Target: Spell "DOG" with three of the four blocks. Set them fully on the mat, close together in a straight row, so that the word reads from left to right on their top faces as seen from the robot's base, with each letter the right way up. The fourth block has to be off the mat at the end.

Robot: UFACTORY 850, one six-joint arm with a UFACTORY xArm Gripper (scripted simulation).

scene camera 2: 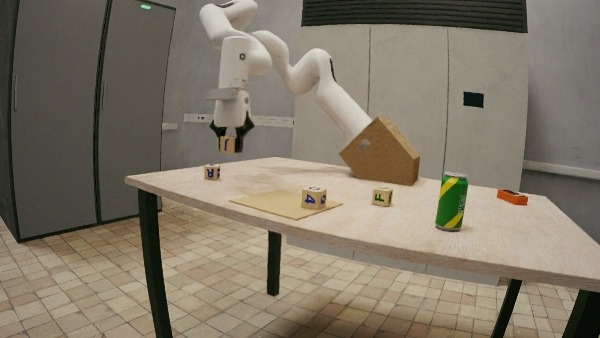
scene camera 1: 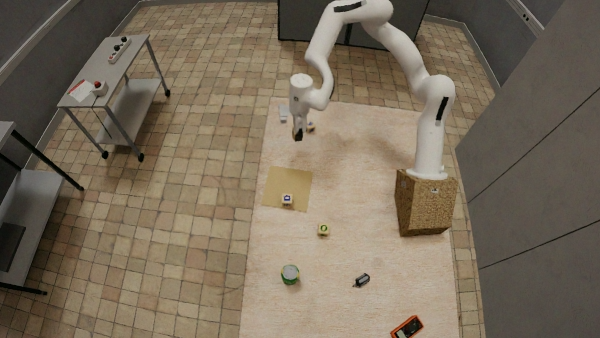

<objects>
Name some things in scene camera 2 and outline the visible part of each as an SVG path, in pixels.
The gripper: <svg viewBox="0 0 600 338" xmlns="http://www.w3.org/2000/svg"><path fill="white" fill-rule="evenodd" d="M244 90L237 91L236 99L216 100L214 119L209 127L219 138L219 152L220 137L225 136L227 127L235 127L236 129L235 153L242 152L243 138L255 127L251 121L249 93Z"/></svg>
A tan mat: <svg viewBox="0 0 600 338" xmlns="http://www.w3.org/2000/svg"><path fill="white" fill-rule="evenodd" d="M229 200L232 203L295 221L343 205L340 202L327 200L326 206L322 209L301 207L302 194L284 190Z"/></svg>
</objects>
